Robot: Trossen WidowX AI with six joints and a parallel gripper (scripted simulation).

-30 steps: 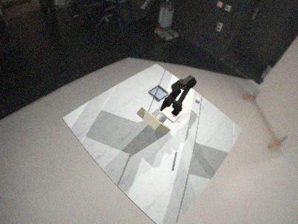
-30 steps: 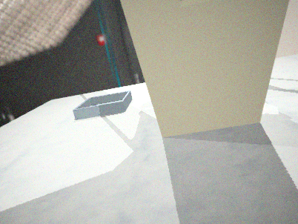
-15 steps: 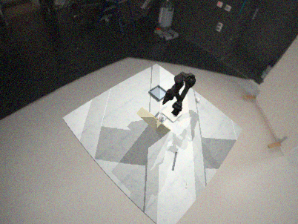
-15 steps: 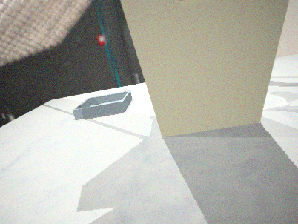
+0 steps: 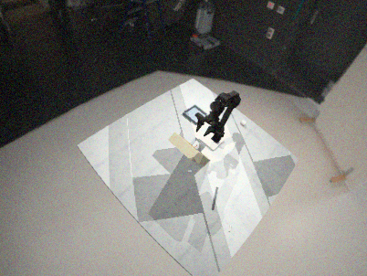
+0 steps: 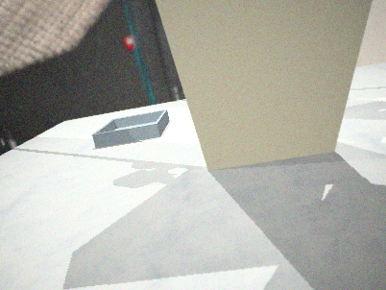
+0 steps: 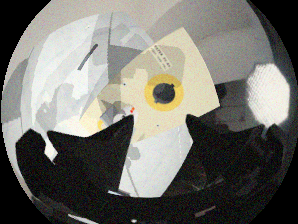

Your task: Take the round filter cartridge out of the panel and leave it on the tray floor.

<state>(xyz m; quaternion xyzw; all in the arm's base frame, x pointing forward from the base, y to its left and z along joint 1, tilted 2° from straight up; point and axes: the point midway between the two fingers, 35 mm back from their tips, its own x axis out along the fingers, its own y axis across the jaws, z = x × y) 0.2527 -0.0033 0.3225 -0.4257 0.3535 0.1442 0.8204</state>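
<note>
Right now my gripper tip is 10 mm past the round filter cartridge and 110 mm above it. From my gripper tip the other things lie so: service panel: 40 mm ahead, 130 mm below; then tray: 370 mm behind, 260 mm to the right, 300 mm below.
</note>
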